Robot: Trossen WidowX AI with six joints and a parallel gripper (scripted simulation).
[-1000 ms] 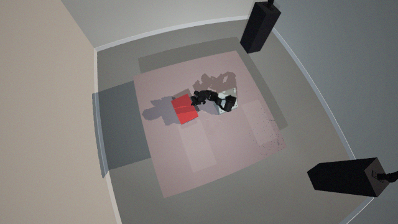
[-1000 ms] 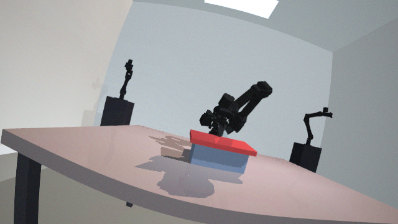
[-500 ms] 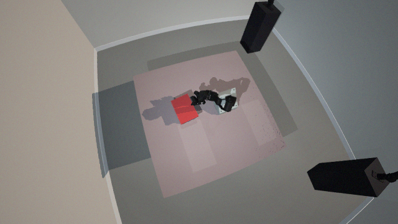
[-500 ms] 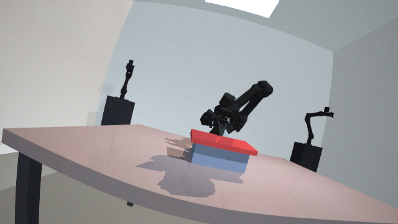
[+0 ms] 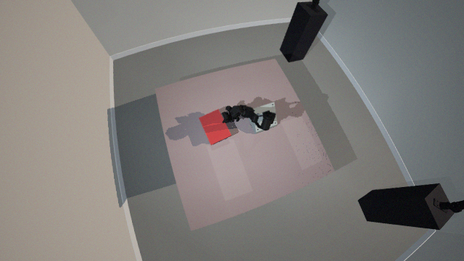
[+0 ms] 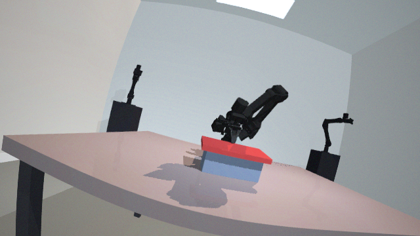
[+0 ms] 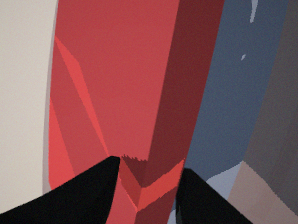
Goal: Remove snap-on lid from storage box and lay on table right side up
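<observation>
Now: gripper tip 8 cm short of the lid. Round my gripper tip: blue storage box (7 cm ahead, 5 cm below).
</observation>
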